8 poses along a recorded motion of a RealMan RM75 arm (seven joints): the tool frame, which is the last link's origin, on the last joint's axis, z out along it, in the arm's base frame.
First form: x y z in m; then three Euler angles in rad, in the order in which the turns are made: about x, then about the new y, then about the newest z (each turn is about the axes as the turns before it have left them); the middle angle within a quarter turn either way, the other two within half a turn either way.
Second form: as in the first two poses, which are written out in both.
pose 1, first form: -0.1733 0.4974 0.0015 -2.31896 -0.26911 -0.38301
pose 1, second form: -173.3 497.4 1.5 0.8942 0.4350 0.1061 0.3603 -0.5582 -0.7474
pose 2, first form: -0.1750 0.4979 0.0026 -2.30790 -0.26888 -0.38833
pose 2, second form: -175.0 497.9 2.6 0.8923 0.4366 0.1151 0.3650 -0.5476 -0.7529
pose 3, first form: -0.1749 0.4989 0.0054 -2.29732 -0.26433 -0.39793
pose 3, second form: -174.9 498.9 5.4 0.8898 0.4374 0.1297 0.3741 -0.5367 -0.7563
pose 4, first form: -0.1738 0.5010 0.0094 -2.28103 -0.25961 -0.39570
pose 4, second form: -173.8 501.0 9.4 0.8918 0.4309 0.1378 0.3725 -0.5266 -0.7641
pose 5, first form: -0.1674 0.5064 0.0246 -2.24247 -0.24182 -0.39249
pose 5, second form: -167.4 506.4 24.6 0.8971 0.4112 0.1617 0.3714 -0.5033 -0.7803
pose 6, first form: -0.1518 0.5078 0.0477 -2.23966 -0.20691 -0.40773
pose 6, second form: -151.8 507.8 47.7 0.8984 0.3938 0.1941 0.3881 -0.5054 -0.7707
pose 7, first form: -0.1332 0.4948 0.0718 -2.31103 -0.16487 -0.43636
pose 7, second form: -133.2 494.8 71.8 0.8940 0.3949 0.2117 0.4169 -0.5600 -0.7159
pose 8, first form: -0.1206 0.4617 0.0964 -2.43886 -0.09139 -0.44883
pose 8, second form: -120.6 461.7 96.4 0.8972 0.3843 0.2177 0.4321 -0.6619 -0.6125
